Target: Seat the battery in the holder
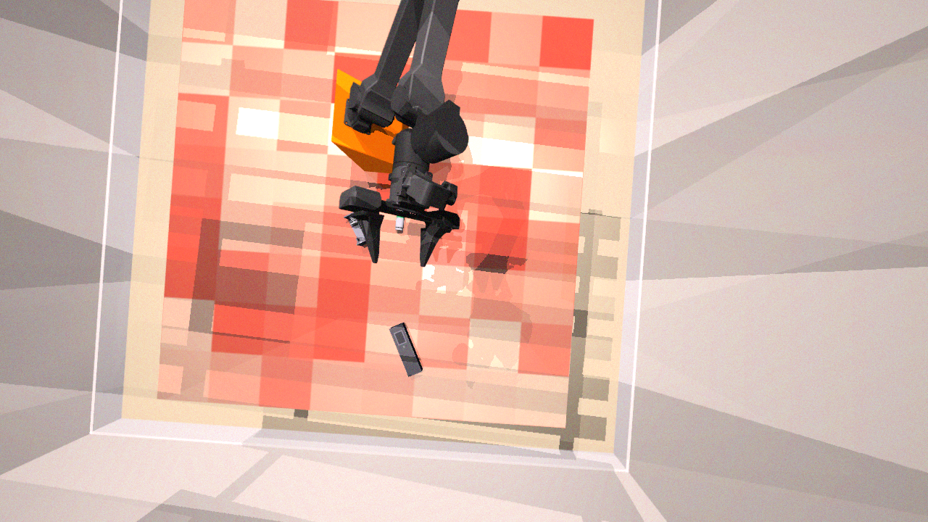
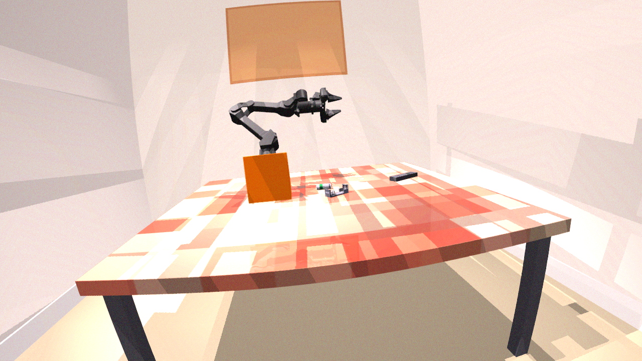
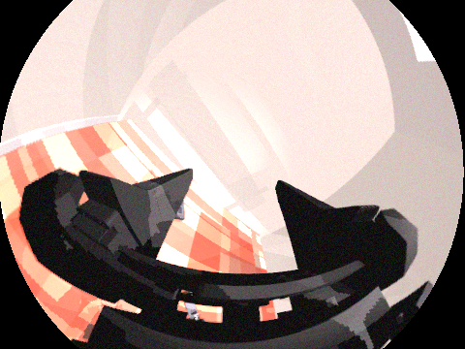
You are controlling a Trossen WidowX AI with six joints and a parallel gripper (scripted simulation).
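Right now the battery is 12 cm behind my gripper tip, 11 cm to the right of it and 36 cm below it.
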